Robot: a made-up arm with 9 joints. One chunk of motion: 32 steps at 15 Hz.
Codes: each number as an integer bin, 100 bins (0 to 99) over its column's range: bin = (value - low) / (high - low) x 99, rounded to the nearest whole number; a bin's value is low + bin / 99 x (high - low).
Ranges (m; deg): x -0.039..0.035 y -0.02..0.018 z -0.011..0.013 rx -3..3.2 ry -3.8..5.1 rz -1.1..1
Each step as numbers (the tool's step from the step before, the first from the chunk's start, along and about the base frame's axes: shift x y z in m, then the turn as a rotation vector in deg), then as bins.
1 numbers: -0.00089 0.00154 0.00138 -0.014 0.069 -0.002
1 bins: 51 56 51 48 43 52
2 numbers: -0.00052 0.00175 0.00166 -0.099 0.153 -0.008
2 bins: 51 57 52 46 44 51
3 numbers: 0.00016 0.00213 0.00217 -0.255 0.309 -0.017
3 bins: 52 58 54 44 46 51
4 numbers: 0.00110 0.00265 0.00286 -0.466 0.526 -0.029
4 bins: 54 59 57 40 48 50
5 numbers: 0.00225 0.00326 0.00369 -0.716 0.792 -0.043
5 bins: 55 61 61 36 51 50
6 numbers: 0.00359 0.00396 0.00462 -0.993 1.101 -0.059
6 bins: 57 62 64 32 55 49
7 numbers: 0.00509 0.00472 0.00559 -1.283 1.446 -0.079
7 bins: 59 64 68 27 58 48
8 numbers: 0.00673 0.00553 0.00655 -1.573 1.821 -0.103
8 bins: 61 67 72 23 63 47
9 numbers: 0.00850 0.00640 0.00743 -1.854 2.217 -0.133
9 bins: 64 69 76 18 67 46
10 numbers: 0.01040 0.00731 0.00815 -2.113 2.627 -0.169
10 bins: 66 71 79 14 71 44
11 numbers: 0.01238 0.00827 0.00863 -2.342 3.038 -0.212
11 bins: 69 74 81 11 76 42
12 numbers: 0.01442 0.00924 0.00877 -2.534 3.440 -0.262
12 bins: 71 76 82 7 81 40
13 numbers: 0.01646 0.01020 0.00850 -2.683 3.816 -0.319
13 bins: 74 79 80 5 85 37
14 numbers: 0.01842 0.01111 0.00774 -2.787 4.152 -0.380
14 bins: 77 81 77 3 88 34
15 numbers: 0.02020 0.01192 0.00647 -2.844 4.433 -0.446
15 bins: 79 83 72 2 92 31
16 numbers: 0.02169 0.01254 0.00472 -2.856 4.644 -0.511
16 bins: 81 85 65 2 94 28
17 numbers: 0.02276 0.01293 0.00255 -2.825 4.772 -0.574
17 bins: 83 86 56 3 95 25
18 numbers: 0.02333 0.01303 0.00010 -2.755 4.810 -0.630
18 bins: 83 86 46 4 96 22
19 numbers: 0.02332 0.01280 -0.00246 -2.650 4.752 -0.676
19 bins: 83 85 35 6 95 20
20 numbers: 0.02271 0.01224 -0.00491 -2.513 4.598 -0.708
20 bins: 83 84 25 8 93 18
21 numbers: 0.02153 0.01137 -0.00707 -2.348 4.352 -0.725
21 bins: 81 82 16 10 91 18
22 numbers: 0.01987 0.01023 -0.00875 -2.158 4.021 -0.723
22 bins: 79 79 9 13 87 18
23 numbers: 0.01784 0.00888 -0.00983 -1.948 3.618 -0.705
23 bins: 76 75 5 17 83 19
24 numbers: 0.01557 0.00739 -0.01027 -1.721 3.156 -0.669
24 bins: 73 71 3 20 77 20
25 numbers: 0.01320 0.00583 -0.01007 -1.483 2.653 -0.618
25 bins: 70 67 4 24 72 23
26 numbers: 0.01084 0.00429 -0.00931 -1.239 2.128 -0.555
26 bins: 67 63 7 28 66 26
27 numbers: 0.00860 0.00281 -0.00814 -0.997 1.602 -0.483
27 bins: 64 59 12 32 60 29
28 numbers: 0.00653 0.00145 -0.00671 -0.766 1.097 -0.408
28 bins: 61 56 18 36 54 33
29 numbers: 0.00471 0.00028 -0.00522 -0.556 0.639 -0.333
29 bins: 58 53 24 39 49 36
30 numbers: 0.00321 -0.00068 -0.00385 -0.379 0.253 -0.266
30 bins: 56 50 29 42 45 39
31 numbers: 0.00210 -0.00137 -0.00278 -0.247 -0.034 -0.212
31 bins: 55 49 34 44 42 42
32 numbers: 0.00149 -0.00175 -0.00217 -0.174 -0.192 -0.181
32 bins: 54 48 36 45 40 43
